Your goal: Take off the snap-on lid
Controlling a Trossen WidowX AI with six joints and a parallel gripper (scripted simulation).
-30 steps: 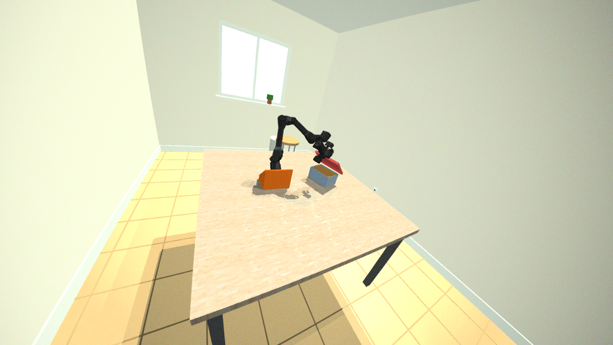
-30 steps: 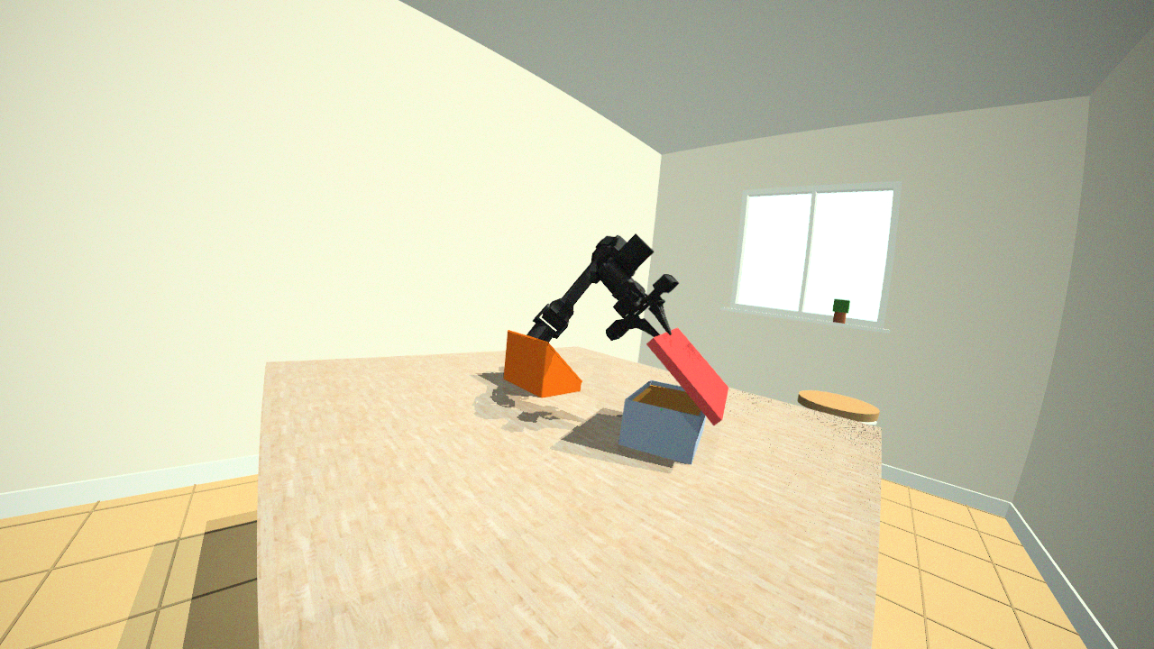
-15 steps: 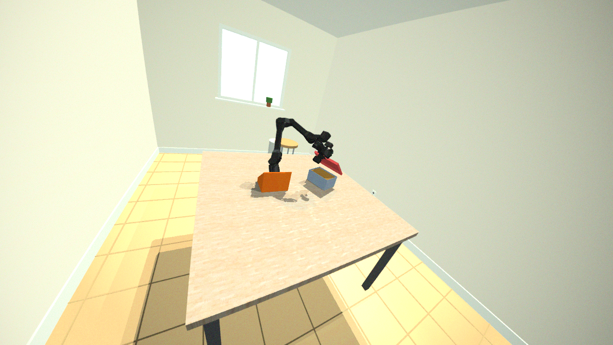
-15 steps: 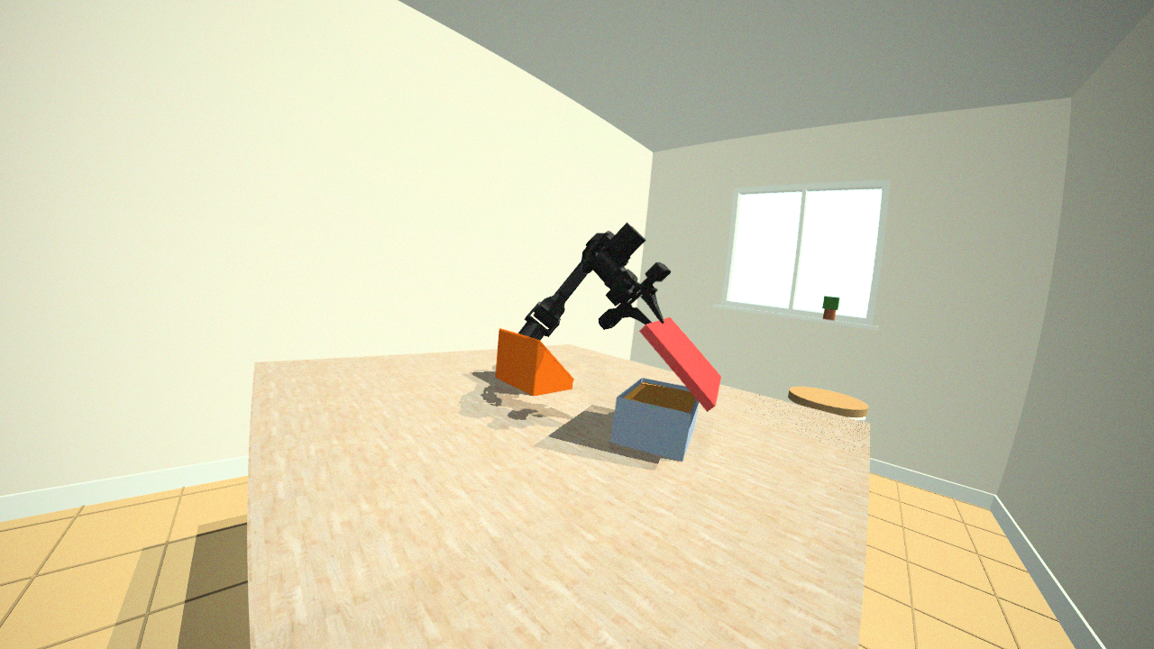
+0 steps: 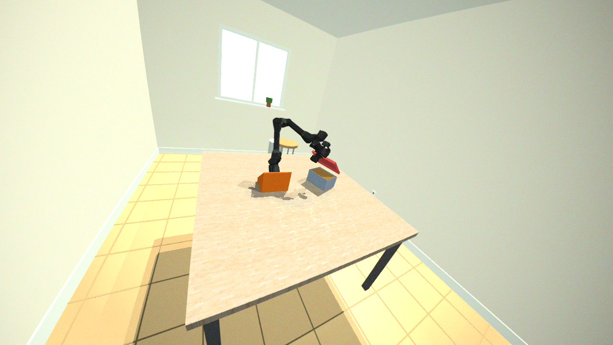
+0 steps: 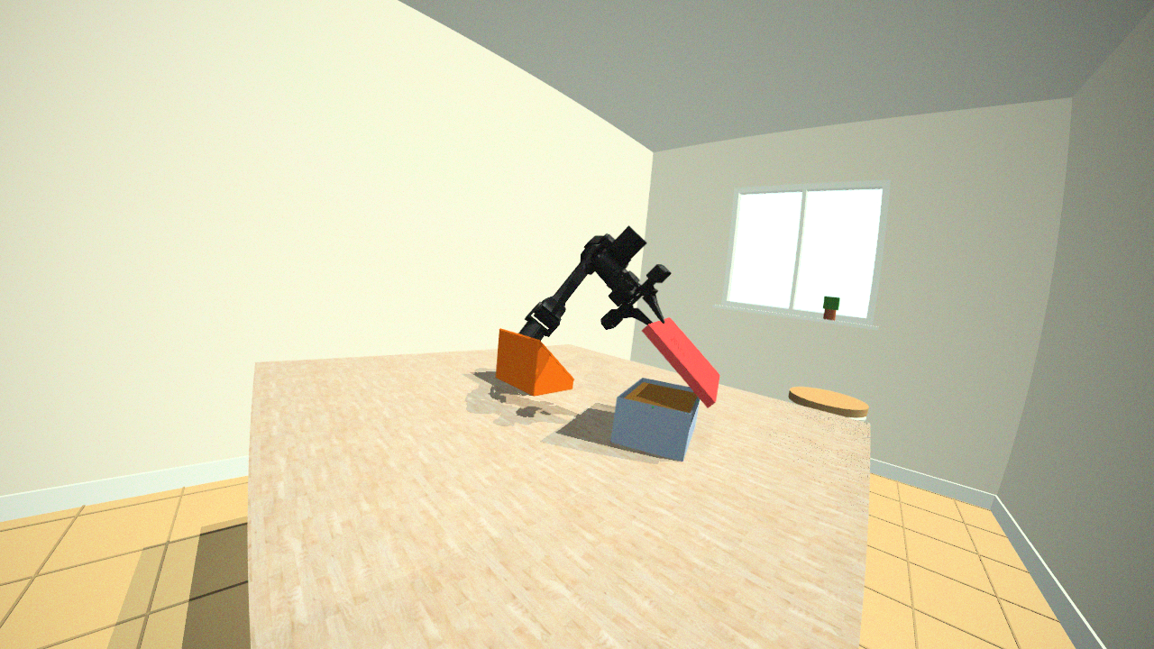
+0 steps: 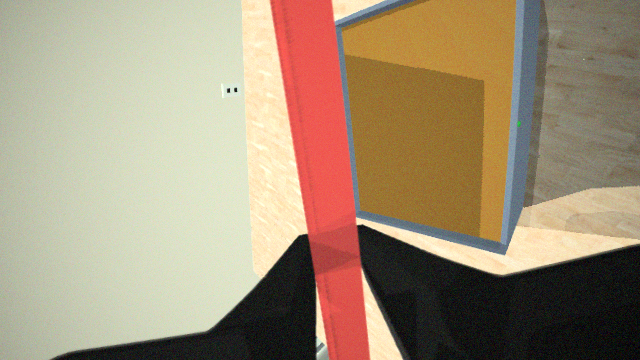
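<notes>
My gripper tip is now 6 cm short of the red lid, 2 cm to the right of it and 5 cm above it. The rest, counted from my gripper tip: blue storage box 4 cm ahead, 1 cm to the right, 19 cm below.
</notes>
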